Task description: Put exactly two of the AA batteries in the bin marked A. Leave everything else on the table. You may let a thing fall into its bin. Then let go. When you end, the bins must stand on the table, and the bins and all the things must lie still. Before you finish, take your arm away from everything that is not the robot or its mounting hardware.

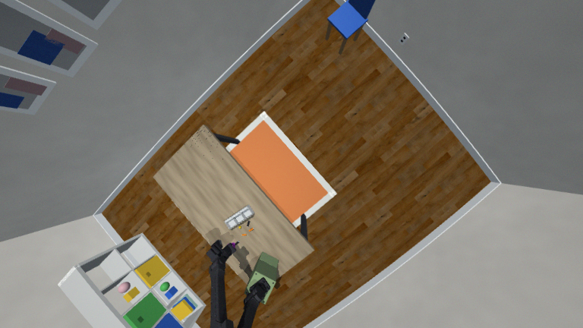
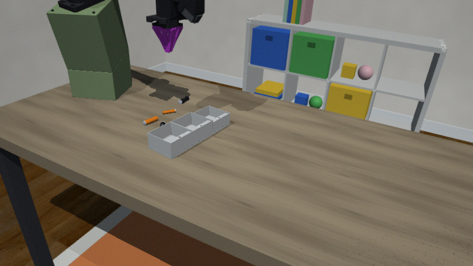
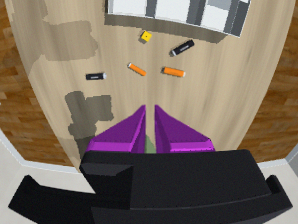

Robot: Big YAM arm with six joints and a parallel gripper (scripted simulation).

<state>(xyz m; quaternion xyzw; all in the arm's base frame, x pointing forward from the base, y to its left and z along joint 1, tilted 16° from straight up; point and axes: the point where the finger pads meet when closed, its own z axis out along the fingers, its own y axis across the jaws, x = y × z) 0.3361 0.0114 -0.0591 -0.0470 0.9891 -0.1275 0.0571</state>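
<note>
My gripper is now 200 mm above the grey three-compartment bin, 120 mm short of it and 50 mm to the left of it. Round my hand: orange AA battery 210 mm below, 60 mm to the right, 30 mm behind; yellow cube 210 mm below, 40 mm ahead, 10 mm to the left; orange battery 210 mm below, 30 mm to the left, 30 mm behind.
</note>
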